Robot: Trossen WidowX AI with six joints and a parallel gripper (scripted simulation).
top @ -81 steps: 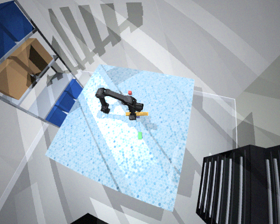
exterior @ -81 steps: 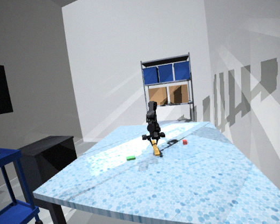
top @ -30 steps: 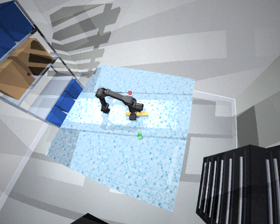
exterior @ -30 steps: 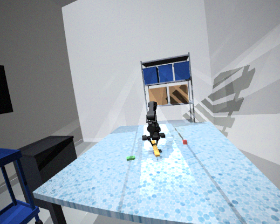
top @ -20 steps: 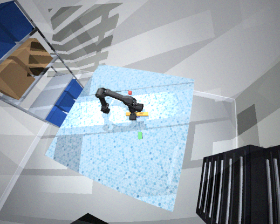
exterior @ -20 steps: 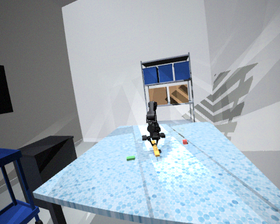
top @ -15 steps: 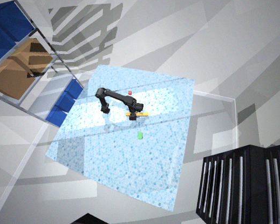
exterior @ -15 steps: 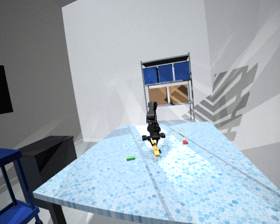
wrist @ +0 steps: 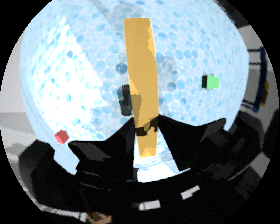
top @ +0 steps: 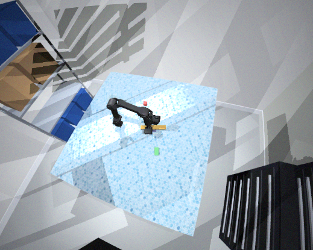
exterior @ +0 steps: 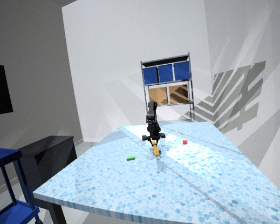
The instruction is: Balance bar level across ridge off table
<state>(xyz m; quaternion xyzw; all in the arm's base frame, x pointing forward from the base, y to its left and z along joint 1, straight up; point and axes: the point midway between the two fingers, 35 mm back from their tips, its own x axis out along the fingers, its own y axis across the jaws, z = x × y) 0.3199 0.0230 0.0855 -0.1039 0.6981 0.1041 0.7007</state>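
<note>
The bar is 3 cm ahead of my gripper tip and 1 cm to the left of it. From my gripper tip the other things lie so: red block: 15 cm behind, 25 cm to the left, 3 cm below; green block: 11 cm ahead, 18 cm to the right, 4 cm below.
</note>
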